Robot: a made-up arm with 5 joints.
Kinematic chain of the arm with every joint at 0, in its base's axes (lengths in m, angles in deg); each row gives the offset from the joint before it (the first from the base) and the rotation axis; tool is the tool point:
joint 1: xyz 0 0 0.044 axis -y
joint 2: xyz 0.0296 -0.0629 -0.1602 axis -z
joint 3: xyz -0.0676 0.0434 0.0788 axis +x
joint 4: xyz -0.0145 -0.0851 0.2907 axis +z
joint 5: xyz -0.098 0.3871 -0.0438 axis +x
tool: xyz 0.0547 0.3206 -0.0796
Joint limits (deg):
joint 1: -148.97..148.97
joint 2: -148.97..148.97
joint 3: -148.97..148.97
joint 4: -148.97..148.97
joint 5: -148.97..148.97
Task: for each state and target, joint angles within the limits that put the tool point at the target. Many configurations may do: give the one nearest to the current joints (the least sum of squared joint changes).
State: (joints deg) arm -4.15 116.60 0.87 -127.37 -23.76
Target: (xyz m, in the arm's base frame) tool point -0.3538 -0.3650 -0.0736
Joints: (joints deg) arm -0.23 112.39 -1.45 -115.72 -48.05
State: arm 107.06 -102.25 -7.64 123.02 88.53
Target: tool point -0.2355 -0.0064 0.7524
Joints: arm 83.14 -124.39 18.81 141.12 96.55
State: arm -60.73 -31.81 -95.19 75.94 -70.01
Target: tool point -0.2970 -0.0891 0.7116
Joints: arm -66.75 -11.56 -99.12 86.22 -18.28
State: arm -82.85 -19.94 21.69 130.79 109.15
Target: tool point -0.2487 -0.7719 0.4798
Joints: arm -101.58 -9.69 60.43 132.80 54.76
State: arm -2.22 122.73 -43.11 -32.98 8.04
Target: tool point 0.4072 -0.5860 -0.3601
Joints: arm -5.86 129.87 -52.83 -21.22 26.53
